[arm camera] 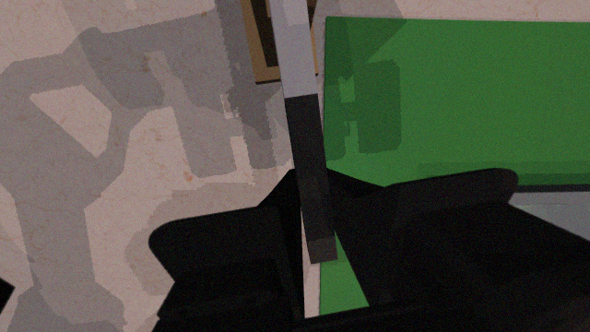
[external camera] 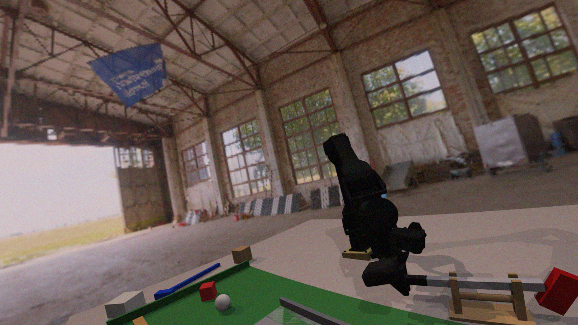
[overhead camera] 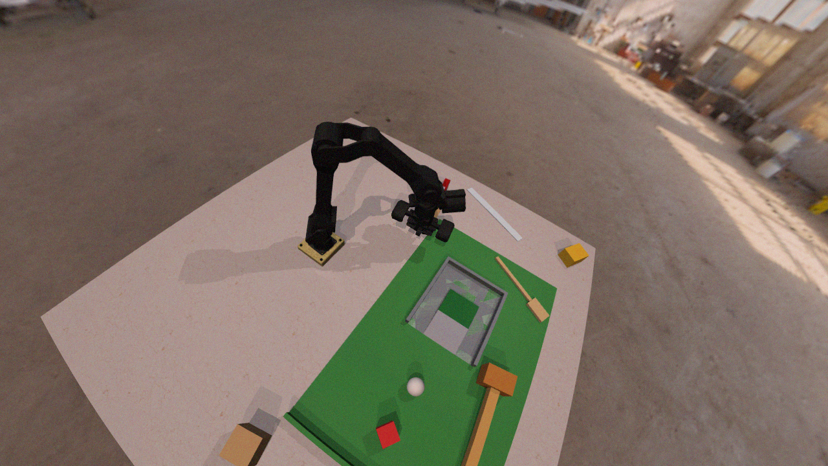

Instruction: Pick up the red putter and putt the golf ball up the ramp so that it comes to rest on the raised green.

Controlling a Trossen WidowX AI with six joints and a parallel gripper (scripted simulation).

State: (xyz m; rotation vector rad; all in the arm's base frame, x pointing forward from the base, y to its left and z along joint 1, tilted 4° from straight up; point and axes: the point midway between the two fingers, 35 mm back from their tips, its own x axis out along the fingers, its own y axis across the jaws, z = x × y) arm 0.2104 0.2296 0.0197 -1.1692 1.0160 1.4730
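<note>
Now: gripper tip 3 cm past the red putter, 11 cm to the right of it and 3 cm below it. From my gripper tip the other things lie so: white stick (16 cm ahead, 30 cm to the left, 3 cm below); green mat (27 cm ahead, 24 cm to the right, 3 cm below); wooden stand (3 cm behind, 13 cm to the left).
</note>
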